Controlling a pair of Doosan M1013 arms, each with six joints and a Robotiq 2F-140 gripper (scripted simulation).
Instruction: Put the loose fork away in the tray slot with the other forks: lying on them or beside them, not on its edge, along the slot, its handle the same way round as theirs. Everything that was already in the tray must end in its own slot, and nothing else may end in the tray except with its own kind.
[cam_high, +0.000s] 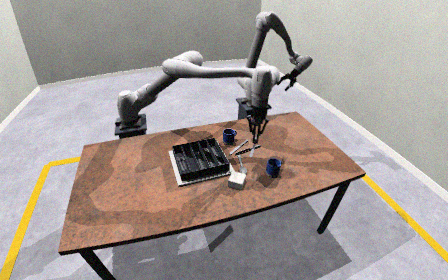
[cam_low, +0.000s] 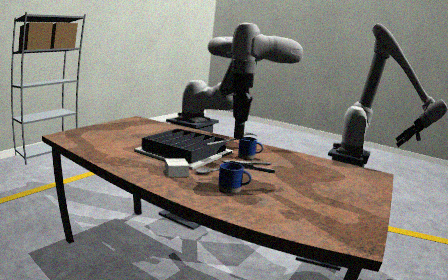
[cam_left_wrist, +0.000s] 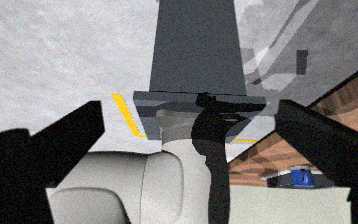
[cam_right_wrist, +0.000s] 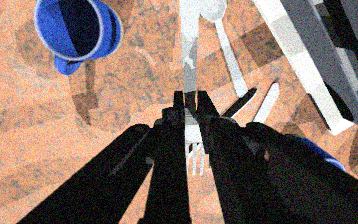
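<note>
My right gripper is now 32 cm to the left of the black tray, 14 cm above it and 10 cm past it. Round my right hand: white board 32 cm to the right, 17 cm below, 10 cm behind; white block 18 cm to the right, 16 cm below, 14 cm ahead; spoon 17 cm below, 8 cm to the right.
</note>
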